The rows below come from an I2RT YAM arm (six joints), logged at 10 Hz.
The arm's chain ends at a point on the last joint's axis. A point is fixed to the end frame.
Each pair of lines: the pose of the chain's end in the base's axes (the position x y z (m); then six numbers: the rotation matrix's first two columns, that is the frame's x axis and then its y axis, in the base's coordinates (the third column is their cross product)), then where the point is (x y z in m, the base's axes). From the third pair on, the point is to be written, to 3 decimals.
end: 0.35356, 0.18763, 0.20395, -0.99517, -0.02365, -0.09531, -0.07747, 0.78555, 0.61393
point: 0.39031 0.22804 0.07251
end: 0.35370, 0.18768, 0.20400, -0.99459, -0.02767, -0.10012, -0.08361, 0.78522, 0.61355
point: 0.39092 0.22824 0.07274
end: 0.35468, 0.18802, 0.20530, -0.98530, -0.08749, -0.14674, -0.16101, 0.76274, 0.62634
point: 0.395 0.234 0.077
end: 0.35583, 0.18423, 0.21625, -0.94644, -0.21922, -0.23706, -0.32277, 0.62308, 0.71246
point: 0.395 0.255 0.099
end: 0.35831, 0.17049, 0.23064, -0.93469, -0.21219, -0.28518, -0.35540, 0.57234, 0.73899
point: 0.401 0.249 0.120
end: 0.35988, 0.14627, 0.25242, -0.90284, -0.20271, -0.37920, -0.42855, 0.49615, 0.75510
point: 0.409 0.236 0.153
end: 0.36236, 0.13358, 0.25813, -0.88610, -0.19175, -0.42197, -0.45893, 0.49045, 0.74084
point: 0.417 0.224 0.162
